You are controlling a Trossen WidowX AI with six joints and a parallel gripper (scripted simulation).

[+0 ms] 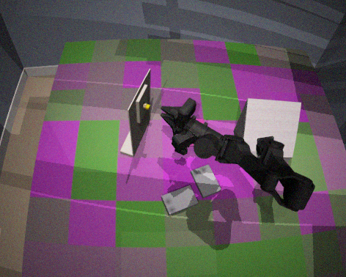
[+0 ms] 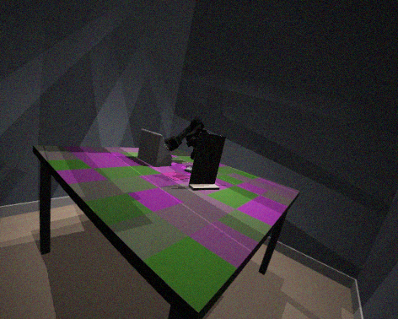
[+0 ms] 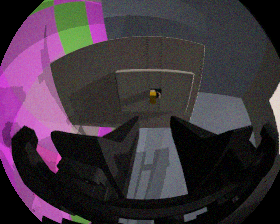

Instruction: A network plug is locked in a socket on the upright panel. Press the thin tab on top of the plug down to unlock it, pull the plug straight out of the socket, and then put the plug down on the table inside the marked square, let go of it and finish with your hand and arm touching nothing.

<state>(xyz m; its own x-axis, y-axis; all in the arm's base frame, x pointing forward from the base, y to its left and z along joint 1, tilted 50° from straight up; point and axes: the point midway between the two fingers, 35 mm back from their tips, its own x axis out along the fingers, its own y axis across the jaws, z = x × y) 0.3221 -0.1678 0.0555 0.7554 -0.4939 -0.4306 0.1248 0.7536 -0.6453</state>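
Now: gripper tip 50 mm short of the small yellow plug and 20 mm to the left of it. Round my gripper tip: marked pink square 200 mm below, 120 mm behind, 40 mm to the right; then upright grey panel 70 mm below, 70 mm ahead, 30 mm to the right.
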